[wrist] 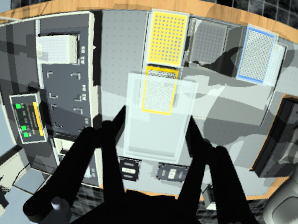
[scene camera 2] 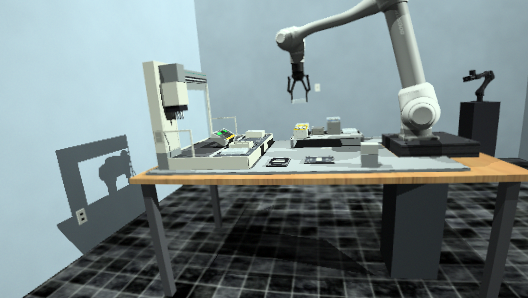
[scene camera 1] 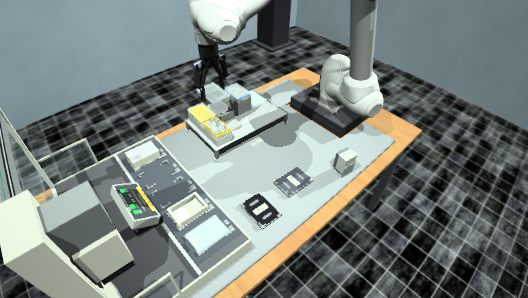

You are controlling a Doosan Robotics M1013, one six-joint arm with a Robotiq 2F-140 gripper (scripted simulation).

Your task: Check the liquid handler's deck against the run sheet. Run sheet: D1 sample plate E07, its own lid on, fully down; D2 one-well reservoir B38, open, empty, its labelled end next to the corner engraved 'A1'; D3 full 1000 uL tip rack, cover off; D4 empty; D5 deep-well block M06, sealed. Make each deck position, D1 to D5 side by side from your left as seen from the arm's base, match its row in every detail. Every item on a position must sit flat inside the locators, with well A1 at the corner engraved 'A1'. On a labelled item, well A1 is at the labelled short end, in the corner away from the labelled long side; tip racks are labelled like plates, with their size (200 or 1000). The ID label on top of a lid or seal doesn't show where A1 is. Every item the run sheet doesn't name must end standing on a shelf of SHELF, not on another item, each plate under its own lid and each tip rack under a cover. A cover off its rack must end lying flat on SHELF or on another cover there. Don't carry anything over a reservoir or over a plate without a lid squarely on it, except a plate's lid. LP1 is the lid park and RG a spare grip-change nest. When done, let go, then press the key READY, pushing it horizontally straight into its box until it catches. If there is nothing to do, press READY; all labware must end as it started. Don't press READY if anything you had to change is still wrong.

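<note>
My gripper visible in the wrist view. In the pictures too, gripper, white reservoir, white block, shelf.
</note>
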